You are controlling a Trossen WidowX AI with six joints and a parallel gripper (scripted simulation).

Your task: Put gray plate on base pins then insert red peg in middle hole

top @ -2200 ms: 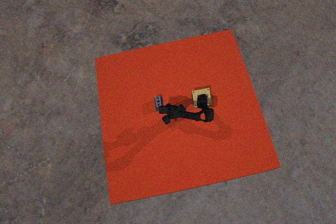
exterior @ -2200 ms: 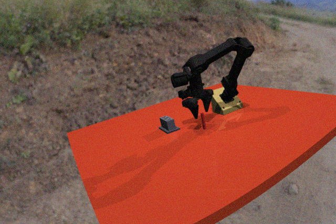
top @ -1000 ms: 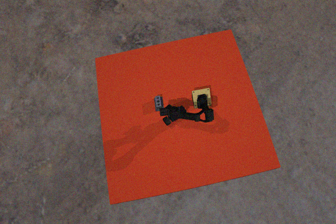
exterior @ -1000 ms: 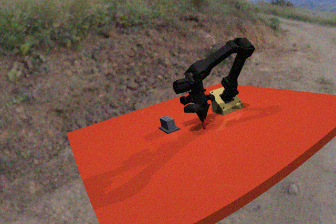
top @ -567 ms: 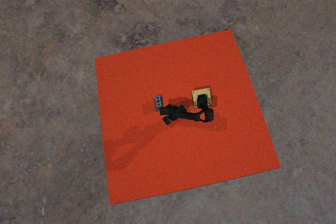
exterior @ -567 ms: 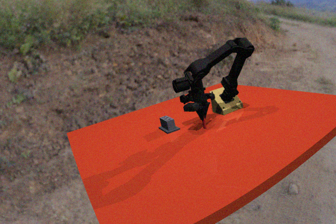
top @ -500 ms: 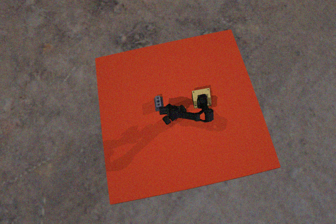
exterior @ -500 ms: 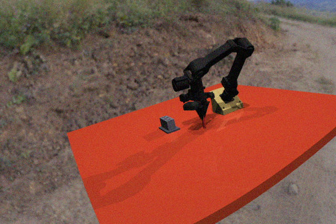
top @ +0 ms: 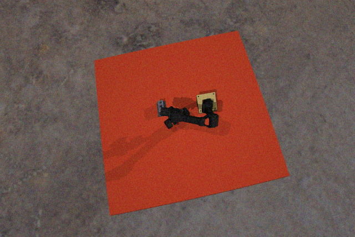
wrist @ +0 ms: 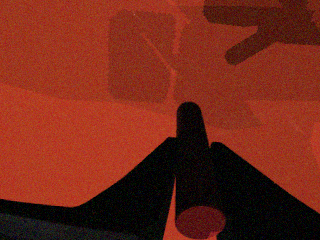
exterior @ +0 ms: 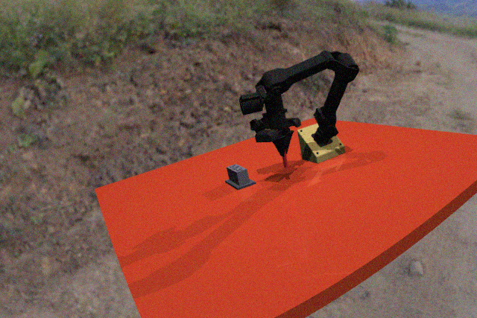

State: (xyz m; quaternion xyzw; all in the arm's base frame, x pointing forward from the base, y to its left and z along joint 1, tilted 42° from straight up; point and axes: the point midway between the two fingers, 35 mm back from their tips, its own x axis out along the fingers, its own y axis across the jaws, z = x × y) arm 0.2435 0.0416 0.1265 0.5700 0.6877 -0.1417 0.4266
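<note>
Now: the gray plate 170 mm to the right of my gripper tip, 100 mm ahead of it and 50 mm below it. From my gripper tip the other things lie so: red peg (right at my gripper tip); base (170 mm to the right, 100 mm ahead, 90 mm below).
</note>
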